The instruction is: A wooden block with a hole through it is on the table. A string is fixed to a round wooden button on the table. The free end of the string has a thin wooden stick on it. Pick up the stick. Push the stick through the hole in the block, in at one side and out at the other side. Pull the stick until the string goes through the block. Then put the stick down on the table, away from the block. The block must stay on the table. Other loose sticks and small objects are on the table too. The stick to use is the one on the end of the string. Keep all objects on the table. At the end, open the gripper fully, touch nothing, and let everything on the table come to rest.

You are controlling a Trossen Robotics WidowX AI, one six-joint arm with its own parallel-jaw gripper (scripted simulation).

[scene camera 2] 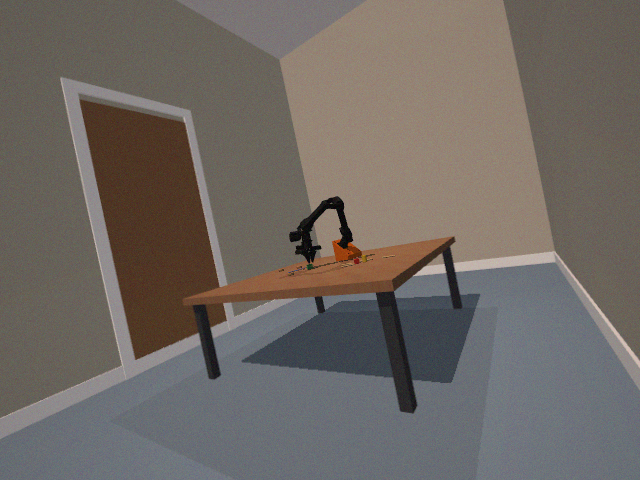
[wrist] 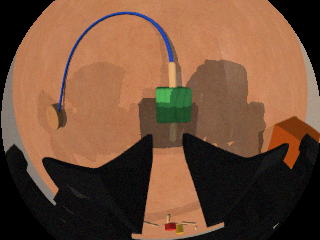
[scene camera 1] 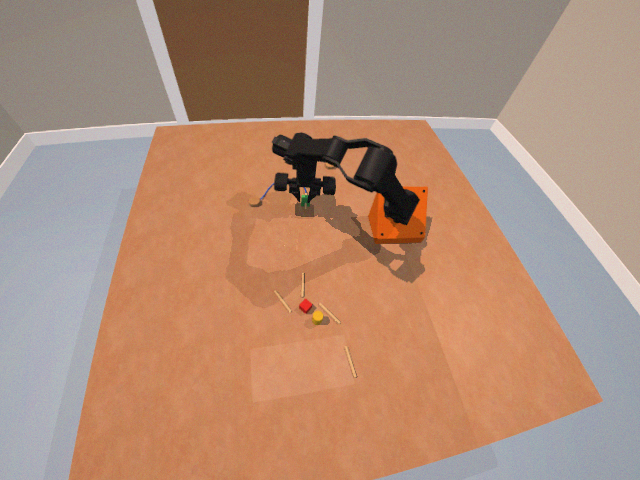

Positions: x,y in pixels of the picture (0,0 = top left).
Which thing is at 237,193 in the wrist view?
The gripper.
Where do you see a green block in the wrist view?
173,105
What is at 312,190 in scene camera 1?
The gripper.
